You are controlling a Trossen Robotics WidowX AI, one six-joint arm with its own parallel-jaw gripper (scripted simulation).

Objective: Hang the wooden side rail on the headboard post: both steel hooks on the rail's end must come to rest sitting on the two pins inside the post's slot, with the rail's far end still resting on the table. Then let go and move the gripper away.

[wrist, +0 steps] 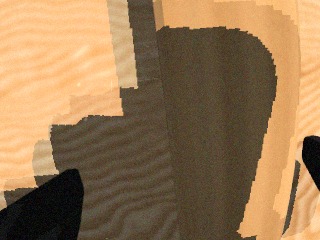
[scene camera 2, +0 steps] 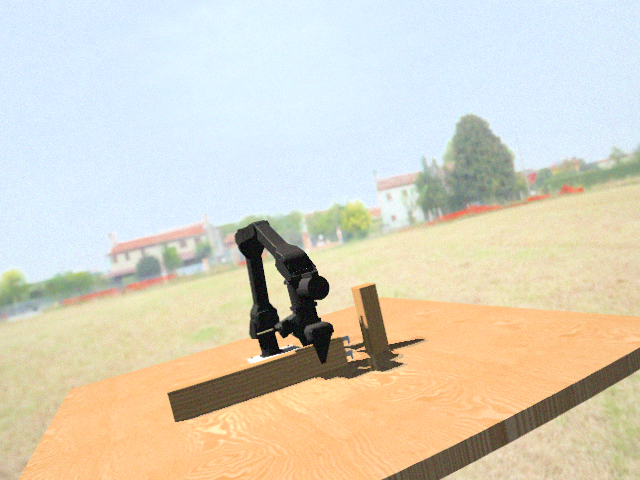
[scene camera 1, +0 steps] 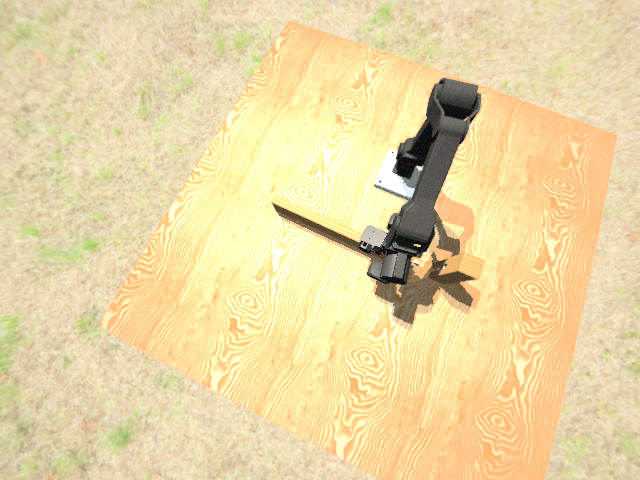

Labels:
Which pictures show my gripper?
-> The wrist view, scene camera 2 and scene camera 1: all of them.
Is my gripper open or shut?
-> Open.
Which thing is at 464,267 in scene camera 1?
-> A headboard post.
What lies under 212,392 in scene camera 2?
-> A wooden side rail.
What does my gripper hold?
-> Nothing.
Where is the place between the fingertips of my gripper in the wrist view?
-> At 197,165

